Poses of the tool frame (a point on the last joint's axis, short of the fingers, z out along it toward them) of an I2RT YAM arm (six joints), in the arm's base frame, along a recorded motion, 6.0 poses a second.
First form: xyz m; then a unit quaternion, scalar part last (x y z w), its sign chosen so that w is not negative.
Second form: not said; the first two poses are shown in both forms.
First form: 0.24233 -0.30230 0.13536 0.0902 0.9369 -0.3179 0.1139
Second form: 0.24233 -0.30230 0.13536 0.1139 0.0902 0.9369 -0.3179
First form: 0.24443 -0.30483 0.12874 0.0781 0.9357 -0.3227 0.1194
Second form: 0.24443 -0.30483 0.12874 0.1194 0.0781 0.9357 -0.3227
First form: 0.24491 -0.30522 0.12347 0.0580 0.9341 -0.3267 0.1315
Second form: 0.24491 -0.30522 0.12347 0.1315 0.0580 0.9341 -0.3267
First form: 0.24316 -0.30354 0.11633 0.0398 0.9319 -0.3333 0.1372
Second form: 0.24316 -0.30354 0.11633 0.1372 0.0398 0.9319 -0.3333
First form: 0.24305 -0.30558 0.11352 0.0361 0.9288 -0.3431 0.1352
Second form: 0.24305 -0.30558 0.11352 0.1352 0.0361 0.9288 -0.3431
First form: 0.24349 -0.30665 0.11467 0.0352 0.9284 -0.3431 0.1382
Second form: 0.24349 -0.30665 0.11467 0.1382 0.0352 0.9284 -0.3431
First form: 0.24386 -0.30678 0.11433 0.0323 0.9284 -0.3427 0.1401
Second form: 0.24386 -0.30678 0.11433 0.1401 0.0323 0.9284 -0.3427
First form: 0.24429 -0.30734 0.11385 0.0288 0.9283 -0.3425 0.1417
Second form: 0.24429 -0.30734 0.11385 0.1417 0.0288 0.9283 -0.3425
